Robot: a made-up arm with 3 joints. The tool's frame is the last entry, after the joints. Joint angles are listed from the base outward. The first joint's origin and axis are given. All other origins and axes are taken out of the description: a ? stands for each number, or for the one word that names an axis. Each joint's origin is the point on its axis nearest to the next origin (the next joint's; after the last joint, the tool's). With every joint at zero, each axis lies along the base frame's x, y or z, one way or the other. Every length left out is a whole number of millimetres.
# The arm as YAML. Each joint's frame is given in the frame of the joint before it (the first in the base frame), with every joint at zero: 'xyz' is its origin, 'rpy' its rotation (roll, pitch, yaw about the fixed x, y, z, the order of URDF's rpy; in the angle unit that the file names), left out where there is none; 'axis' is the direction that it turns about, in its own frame. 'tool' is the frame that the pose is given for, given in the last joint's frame.
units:
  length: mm
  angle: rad
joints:
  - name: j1
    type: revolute
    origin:
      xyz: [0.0, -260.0, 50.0]
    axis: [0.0, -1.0, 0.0]
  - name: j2
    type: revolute
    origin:
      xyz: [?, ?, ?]
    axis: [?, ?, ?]
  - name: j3
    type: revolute
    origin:
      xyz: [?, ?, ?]
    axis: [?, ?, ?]
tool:
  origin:
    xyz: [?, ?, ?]
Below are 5 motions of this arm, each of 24 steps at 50 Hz.
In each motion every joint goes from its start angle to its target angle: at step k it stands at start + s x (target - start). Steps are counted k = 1, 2, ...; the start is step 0. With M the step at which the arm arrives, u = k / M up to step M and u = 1 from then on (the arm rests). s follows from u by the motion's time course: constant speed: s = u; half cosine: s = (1 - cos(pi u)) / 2; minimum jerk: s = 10 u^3 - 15 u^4 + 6 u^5.
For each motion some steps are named. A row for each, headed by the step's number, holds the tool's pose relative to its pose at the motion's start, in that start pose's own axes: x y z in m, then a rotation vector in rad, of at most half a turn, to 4 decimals.
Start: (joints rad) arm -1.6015 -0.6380 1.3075
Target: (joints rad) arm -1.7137 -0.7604 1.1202
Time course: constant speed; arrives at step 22
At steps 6, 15, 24:
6: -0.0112 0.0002 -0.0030 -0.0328 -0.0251 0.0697
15: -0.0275 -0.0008 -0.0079 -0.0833 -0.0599 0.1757
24: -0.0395 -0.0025 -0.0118 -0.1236 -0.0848 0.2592

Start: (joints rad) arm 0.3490 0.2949 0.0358
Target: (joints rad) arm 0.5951 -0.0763 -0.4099
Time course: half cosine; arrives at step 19
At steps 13, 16, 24:
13: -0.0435 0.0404 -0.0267 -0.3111 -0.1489 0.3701
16: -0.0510 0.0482 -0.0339 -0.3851 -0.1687 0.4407
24: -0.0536 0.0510 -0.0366 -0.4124 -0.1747 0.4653

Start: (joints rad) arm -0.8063 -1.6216 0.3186
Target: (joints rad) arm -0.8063 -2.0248 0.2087
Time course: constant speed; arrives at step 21
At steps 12, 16, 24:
12: -0.0220 0.0525 -0.0160 -0.2210 -0.0653 0.0625
16: -0.0289 0.0690 -0.0239 -0.2956 -0.0840 0.0831
24: -0.0373 0.0888 -0.0356 -0.3895 -0.1051 0.1084

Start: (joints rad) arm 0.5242 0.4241 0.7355
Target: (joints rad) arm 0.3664 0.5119 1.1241
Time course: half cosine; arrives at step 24
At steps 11, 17, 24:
11: 0.0247 0.0123 0.0019 -0.0193 0.0703 -0.1983
17: 0.0477 0.0204 0.0012 -0.0445 0.1271 -0.3684
24: 0.0604 0.0236 -0.0002 -0.0610 0.1558 -0.4589

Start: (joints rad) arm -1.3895 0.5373 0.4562
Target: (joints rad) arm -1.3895 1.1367 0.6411
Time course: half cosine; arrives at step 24
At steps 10, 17, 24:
10: 0.0304 -0.0492 0.0051 0.1960 0.1047 -0.0682
17: 0.0663 -0.1069 -0.0045 0.4162 0.2442 -0.1458
24: 0.0821 -0.1320 -0.0144 0.5121 0.3130 -0.1793

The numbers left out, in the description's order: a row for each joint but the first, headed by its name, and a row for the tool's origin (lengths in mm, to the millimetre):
j2: xyz 10.0 0.0 -110.0, axis 1.0 0.0 0.0
j3: xyz 0.0 -30.0 270.0, axis 0.0 0.0 -1.0
tool: xyz -80.0 50.0 0.0

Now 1 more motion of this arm.
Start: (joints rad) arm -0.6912 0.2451 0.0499
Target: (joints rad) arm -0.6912 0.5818 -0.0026
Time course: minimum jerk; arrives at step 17
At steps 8, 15, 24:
8: 0.0009 -0.0424 0.0003 0.1497 0.0057 0.0233
15: 0.0020 -0.0932 -0.0083 0.3321 0.0080 0.0513
24: 0.0020 -0.0945 -0.0086 0.3366 0.0080 0.0520

